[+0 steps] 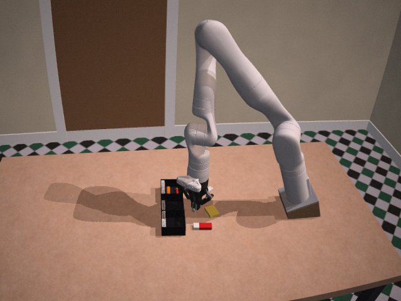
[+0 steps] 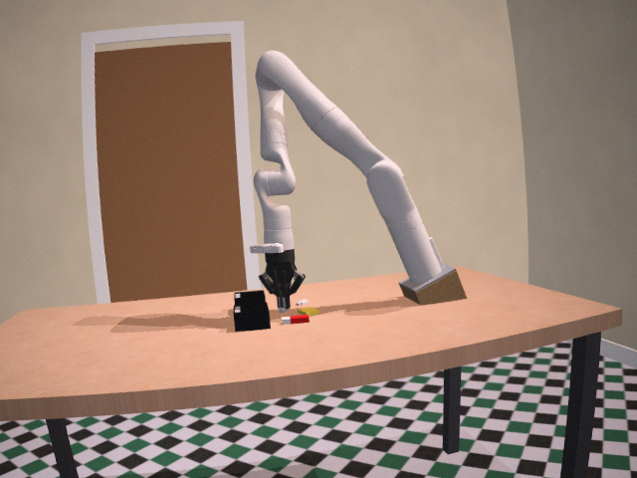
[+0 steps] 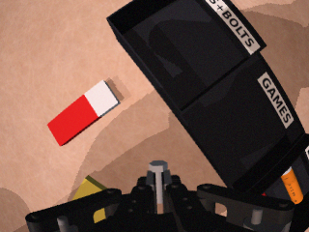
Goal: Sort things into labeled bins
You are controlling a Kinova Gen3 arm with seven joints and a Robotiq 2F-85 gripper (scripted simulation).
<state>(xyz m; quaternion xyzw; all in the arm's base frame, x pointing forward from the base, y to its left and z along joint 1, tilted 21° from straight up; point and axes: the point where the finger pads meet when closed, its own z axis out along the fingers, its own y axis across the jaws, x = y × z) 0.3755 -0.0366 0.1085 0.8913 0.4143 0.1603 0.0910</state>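
Right now the yellow block is 60 mm behind my hand, 20 mm to the left of it and 30 mm below it. Round my hand: bolt: 20 mm below; then red battery: 50 mm ahead, 100 mm to the right, 20 mm below; then red-and-white block: 80 mm to the left, 20 mm below.
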